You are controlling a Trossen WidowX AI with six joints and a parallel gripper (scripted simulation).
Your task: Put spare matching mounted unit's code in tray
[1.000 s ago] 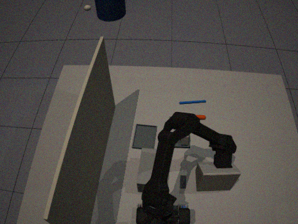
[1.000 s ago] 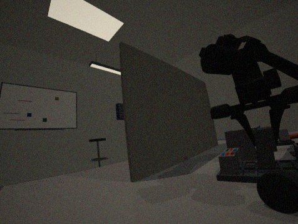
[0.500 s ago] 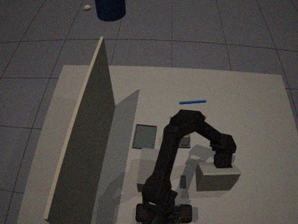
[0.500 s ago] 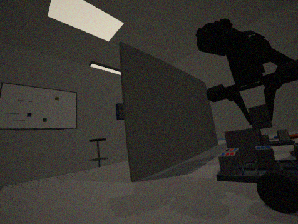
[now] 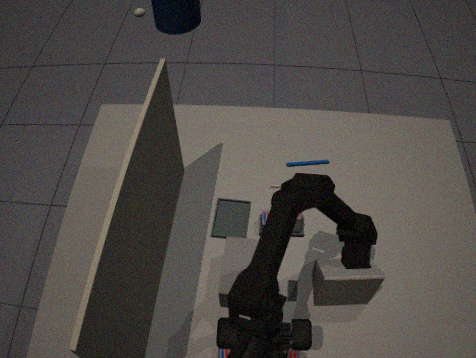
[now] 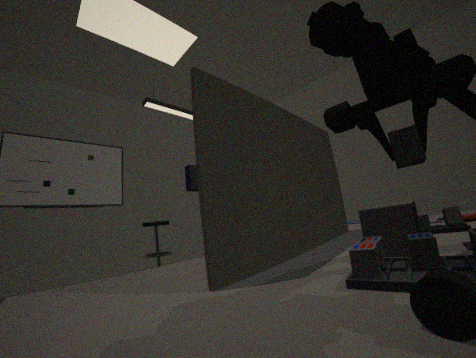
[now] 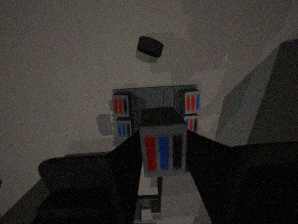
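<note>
Right now the flat grey tray is 9 cm ahead of my gripper tip, 42 cm to the right of it and 16 cm below it. Also, from my gripper tip: tall dark panel: 28 cm ahead, 24 cm to the right, 6 cm above; then mounted unit: 5 cm ahead, 21 cm to the right, 12 cm below; then grey spare: 2 cm above.
</note>
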